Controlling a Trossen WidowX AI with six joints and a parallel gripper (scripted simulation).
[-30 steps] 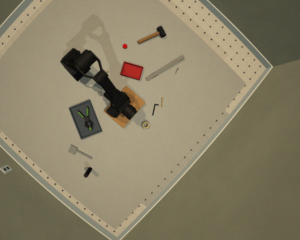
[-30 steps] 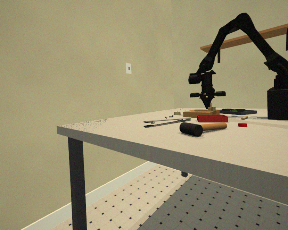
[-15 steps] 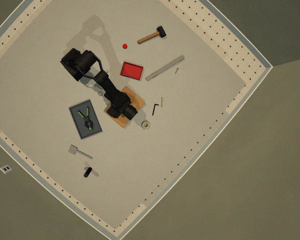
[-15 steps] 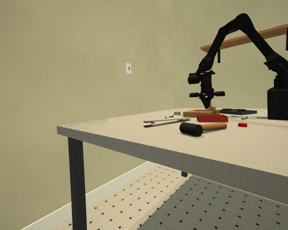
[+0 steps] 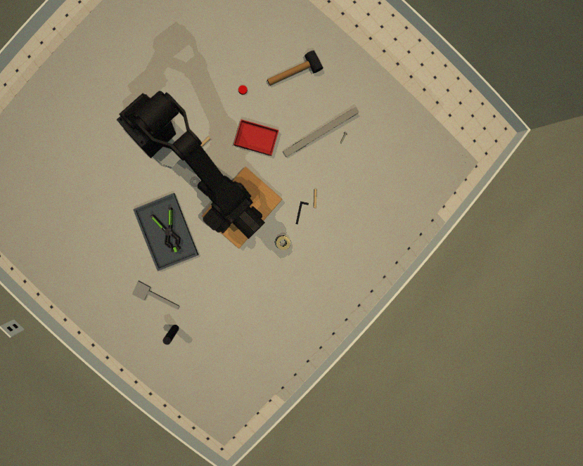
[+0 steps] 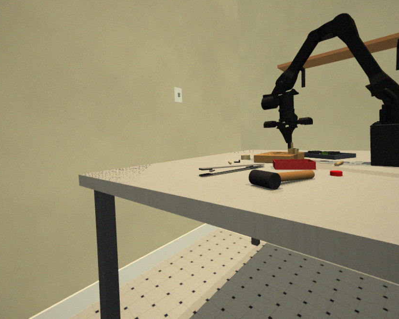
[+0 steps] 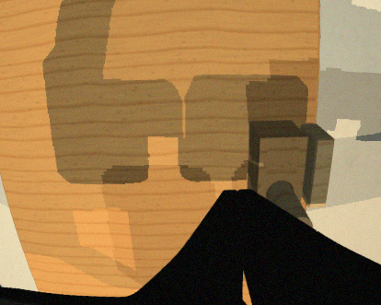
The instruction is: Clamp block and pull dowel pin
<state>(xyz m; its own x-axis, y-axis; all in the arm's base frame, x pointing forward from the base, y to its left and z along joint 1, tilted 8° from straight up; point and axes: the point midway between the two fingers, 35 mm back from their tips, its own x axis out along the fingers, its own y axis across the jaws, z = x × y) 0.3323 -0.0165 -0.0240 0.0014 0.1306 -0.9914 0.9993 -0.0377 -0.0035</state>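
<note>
Right now the dowel pin is 2 cm behind my hand, 1 cm to the left of it and 6 cm below it. From my hand the other things lie so: small wooden block (2 cm behind, 1 cm to the left, 7 cm below); then wooden board (3 cm ahead, 10 cm below); then bench stop (4 cm behind, 1 cm to the left, 7 cm below).
</note>
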